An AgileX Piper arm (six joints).
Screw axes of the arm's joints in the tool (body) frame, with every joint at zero. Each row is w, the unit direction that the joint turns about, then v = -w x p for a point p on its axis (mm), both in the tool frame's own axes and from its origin. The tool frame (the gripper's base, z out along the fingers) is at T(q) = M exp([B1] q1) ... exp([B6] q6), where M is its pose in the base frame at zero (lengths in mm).
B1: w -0.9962 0 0.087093 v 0 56.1 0
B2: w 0 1 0 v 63.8 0 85
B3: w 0 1 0 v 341.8 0 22
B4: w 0 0 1 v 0 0 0
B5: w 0 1 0 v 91 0 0
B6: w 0 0 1 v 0 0 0
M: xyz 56.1 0 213.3 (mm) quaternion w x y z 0.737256 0 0.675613 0
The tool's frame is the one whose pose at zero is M.
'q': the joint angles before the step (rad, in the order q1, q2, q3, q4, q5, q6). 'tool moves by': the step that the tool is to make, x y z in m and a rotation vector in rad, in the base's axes. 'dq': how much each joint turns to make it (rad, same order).
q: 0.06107, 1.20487, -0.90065, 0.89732, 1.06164, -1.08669
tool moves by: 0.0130, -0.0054, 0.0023, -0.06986, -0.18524, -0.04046
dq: 0.00010, -0.00019, 0.00002, -0.00013, -0.15737, -0.12660
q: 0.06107, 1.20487, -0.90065, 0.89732, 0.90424, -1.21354
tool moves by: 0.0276, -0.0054, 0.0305, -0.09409, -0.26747, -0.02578
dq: 0.00014, 0.03758, -0.11805, -0.00018, -0.14814, -0.15347
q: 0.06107, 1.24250, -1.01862, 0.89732, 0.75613, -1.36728
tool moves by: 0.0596, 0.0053, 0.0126, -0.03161, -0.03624, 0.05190
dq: 0.00058, 0.21348, -0.24136, -0.00466, 0.03254, -0.04906
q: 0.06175, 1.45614, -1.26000, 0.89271, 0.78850, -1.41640
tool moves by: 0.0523, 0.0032, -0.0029, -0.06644, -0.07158, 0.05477
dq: 0.00009, 0.18365, -0.19368, -0.00238, 0.00060, -0.10450
